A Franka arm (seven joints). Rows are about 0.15 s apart.
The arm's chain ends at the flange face. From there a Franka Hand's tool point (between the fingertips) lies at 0.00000 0.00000 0.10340 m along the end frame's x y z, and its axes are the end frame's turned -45 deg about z.
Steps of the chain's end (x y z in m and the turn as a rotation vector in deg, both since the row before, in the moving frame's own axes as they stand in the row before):
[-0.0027 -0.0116 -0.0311 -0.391 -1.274 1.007]
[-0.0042 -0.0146 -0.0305 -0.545 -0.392 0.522]
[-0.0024 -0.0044 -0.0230 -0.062 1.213 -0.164]
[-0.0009 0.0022 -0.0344 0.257 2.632 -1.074]
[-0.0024 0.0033 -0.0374 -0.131 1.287 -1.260]
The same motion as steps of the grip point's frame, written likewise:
[0.0042 -0.0113 -0.0311 0.624 -1.177 1.007]
[0.0062 -0.0131 -0.0305 -0.108 -0.663 0.522]
[0.0029 -0.0032 -0.0230 -0.902 0.814 -0.164]
[0.0015 0.0039 -0.0345 -1.679 2.043 -1.074]
[-0.0025 0.0024 -0.0374 -1.003 0.817 -1.260]

